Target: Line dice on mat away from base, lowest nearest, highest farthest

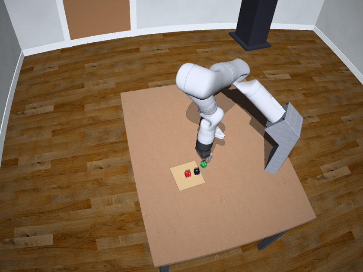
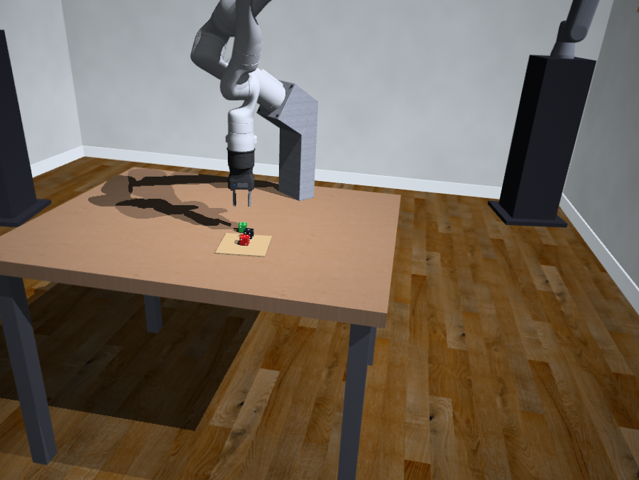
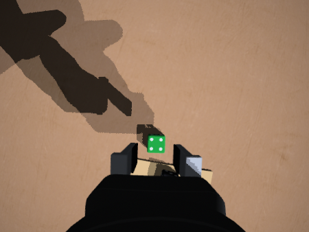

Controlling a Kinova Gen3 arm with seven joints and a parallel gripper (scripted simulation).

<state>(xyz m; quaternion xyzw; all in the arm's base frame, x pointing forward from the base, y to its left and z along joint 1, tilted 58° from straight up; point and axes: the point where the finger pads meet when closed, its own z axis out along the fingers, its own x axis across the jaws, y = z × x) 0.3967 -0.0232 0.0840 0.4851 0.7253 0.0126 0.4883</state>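
The green die is 9 cm below my hand. From my hand the other things lie so: tan mat 10 cm below, 10 cm ahead, 2 cm to the left; red die 10 cm ahead, 9 cm below, 2 cm to the left; black die 9 cm below, 5 cm ahead, 3 cm to the left.
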